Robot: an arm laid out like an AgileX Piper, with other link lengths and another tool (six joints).
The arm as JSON. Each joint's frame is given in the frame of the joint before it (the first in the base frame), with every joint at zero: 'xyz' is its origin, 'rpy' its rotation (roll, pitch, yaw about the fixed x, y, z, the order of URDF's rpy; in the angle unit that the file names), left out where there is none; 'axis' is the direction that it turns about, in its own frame. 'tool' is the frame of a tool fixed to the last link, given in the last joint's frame.
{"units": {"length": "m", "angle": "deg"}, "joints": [
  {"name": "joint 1", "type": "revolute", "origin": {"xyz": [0.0, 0.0, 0.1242]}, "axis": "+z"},
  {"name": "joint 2", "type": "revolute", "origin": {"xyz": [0.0, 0.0, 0.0]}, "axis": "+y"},
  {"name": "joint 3", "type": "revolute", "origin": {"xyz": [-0.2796, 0.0, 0.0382]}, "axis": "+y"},
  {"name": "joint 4", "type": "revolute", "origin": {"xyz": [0.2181, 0.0, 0.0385]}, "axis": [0.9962, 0.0, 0.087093]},
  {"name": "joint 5", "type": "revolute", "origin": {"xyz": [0.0, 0.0, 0.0]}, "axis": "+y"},
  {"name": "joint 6", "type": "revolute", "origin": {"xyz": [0.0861, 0.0, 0.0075]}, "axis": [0.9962, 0.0, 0.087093]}
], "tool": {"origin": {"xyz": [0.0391, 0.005, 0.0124], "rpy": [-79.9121, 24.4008, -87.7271]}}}
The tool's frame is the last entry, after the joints.
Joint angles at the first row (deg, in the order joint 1, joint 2, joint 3, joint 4, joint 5, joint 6):
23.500, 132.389, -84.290, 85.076, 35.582, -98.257
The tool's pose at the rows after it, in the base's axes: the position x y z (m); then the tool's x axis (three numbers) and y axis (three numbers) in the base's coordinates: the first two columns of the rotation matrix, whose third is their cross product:
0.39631 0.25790 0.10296 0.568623 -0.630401 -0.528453 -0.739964 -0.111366 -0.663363
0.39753 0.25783 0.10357 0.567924 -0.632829 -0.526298 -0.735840 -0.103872 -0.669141
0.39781 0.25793 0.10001 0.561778 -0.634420 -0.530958 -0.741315 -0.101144 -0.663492
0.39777 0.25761 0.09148 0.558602 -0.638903 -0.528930 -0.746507 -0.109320 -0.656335
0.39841 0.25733 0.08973 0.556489 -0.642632 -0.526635 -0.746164 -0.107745 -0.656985
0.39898 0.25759 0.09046 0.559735 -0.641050 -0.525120 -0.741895 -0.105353 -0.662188
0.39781 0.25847 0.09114 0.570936 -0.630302 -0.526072 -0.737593 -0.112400 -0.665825
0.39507 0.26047 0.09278 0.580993 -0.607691 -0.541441 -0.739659 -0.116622 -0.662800
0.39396 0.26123 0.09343 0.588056 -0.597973 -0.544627 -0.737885 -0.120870 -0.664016
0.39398 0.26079 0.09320 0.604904 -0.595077 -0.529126 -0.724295 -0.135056 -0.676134
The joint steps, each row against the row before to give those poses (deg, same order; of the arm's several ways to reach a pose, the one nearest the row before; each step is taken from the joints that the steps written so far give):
0.001, -0.001, 0.001, 1.843, -0.431, -2.104
-0.001, 0.000, -0.001, 0.921, -0.324, -0.778
0.001, 0.506, -0.047, 0.366, 0.000, -0.111
-0.001, 1.057, -0.021, 0.198, -0.186, -0.641
0.000, 0.226, -0.001, 0.388, -0.293, -0.399
0.000, 0.000, -0.049, 0.570, -0.001, -0.655
0.000, 0.000, 0.002, 0.054, 0.699, -0.608
0.000, 0.000, 0.000, 0.000, 1.695, -0.123
0.000, 0.000, -0.001, -0.002, 0.659, -0.294
-0.055, 0.000, 0.001, -0.117, -0.064, -1.256

